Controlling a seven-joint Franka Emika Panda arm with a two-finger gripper.
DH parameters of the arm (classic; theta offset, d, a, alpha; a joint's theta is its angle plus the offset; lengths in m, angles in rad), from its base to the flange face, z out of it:
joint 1: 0 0.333 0 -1.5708
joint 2: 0 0 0 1.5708
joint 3: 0 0.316 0.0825 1.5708
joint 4: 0 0 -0.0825 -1.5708
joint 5: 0 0.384 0 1.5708
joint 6: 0 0 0.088 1.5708
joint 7: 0 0.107 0 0
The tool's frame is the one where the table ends.
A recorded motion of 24 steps. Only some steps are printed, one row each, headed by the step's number.
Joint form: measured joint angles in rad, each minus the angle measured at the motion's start. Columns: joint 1, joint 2, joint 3, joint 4, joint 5, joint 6, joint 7.
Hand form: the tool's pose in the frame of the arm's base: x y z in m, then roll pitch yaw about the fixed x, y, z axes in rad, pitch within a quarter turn. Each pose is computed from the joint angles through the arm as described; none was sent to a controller.
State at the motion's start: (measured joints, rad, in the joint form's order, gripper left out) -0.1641 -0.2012 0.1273 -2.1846 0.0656 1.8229 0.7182
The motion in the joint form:
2: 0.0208 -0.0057 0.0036 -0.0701 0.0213 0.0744 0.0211
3: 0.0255 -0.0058 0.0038 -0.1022 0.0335 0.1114 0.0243
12: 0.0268 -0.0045 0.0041 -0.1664 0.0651 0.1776 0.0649
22: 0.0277 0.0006 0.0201 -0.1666 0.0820 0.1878 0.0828
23: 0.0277 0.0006 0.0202 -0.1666 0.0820 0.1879 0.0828
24: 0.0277 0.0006 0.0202 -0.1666 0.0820 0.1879 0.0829
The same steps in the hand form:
2: 0.4662 0.0021 0.4364 3.0757 0.1467 -0.7955
3: 0.4633 0.0045 0.4248 3.0853 0.1493 -0.8010
12: 0.4555 0.0058 0.4006 3.0955 0.1636 -0.8607
22: 0.4569 0.0144 0.3988 3.1033 0.1681 -0.8706
23: 0.4569 0.0144 0.3988 3.1034 0.1680 -0.8705
24: 0.4569 0.0144 0.3988 3.1034 0.1680 -0.8706

